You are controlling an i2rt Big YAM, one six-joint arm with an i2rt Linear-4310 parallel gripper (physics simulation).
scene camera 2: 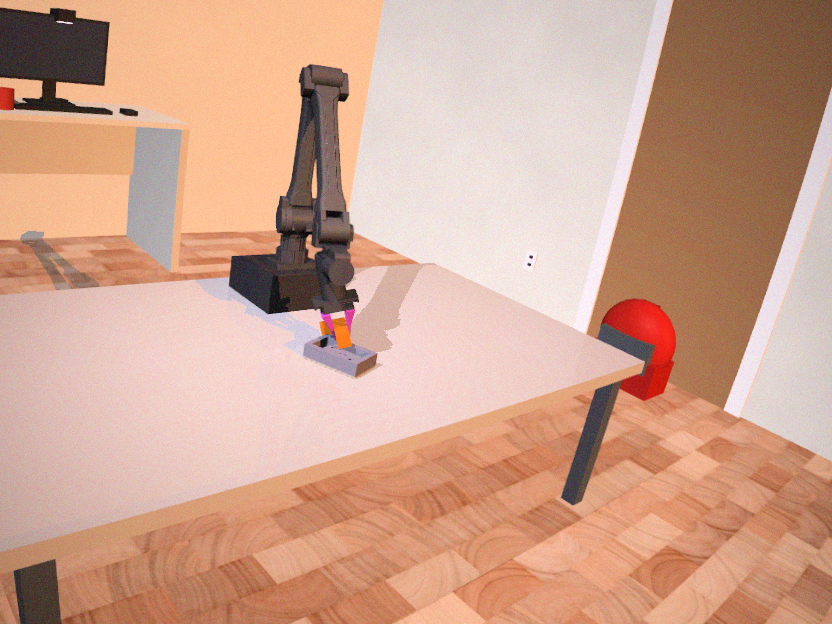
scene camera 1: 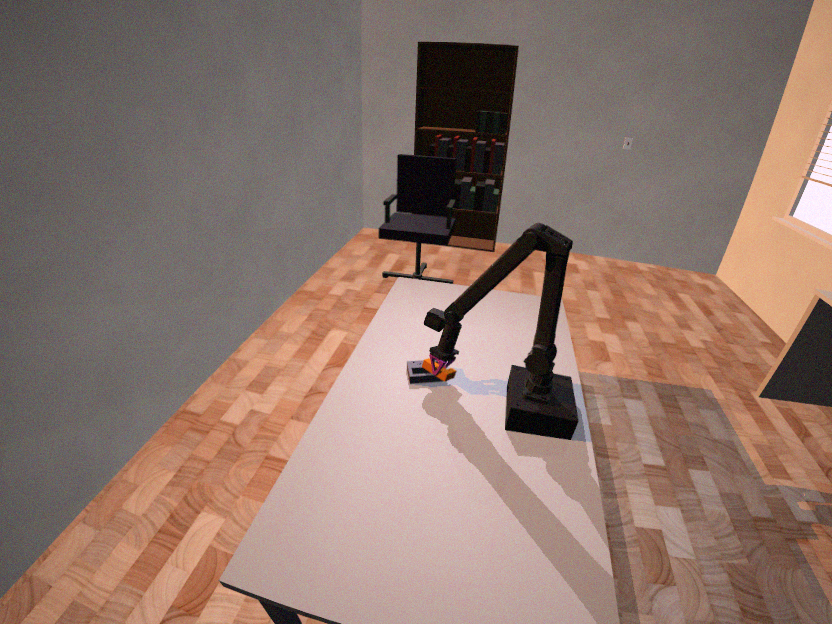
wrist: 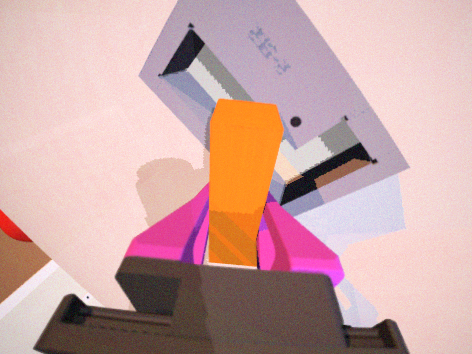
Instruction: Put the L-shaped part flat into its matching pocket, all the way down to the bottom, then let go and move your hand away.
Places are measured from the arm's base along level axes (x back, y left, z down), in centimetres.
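Pixels of known places: gripper, fingertip midpoint: (scene camera 1: 436, 373) (wrist: 236, 188); arm's base, link origin: (scene camera 2: 290, 265) (scene camera 1: 536, 389).
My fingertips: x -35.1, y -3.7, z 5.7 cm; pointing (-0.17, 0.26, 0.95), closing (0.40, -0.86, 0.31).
Note:
Ahead of a thing's pixels: the offset from my fingertips to its middle. Level surfaces: height alone.
The orange L-shaped part {dx +0.3, dy -1.9, dz -0.9 cm} (scene camera 1: 447, 374) (scene camera 2: 343, 336) (wrist: 245, 150) is held between the magenta fingers of my gripper (scene camera 1: 438, 368) (scene camera 2: 340, 327) (wrist: 236, 188), which is shut on it. The grey-purple block {dx -4.5, dy -2.9, dz +2.3 cm} (scene camera 2: 332, 358) (wrist: 325, 75) lies on the table with its L-shaped pocket {dz +3.7 cm} (wrist: 311, 154) facing up. The part is over the block and partly covers the pocket. In the wrist view its visible arm is turned at an angle to the pocket's long leg. The part looks tilted in scene camera 2. Its other arm is hidden in the wrist view, and any contact with the block is unclear.
The block stands on the long pale table (scene camera 1: 403, 483) (scene camera 2: 168, 403). The arm's black base (scene camera 1: 541, 409) (scene camera 2: 268, 285) stands near one long edge. An office chair (scene camera 1: 418, 227), a desk (scene camera 2: 157, 194) and a red round object (scene camera 2: 641, 332) are beyond the table.

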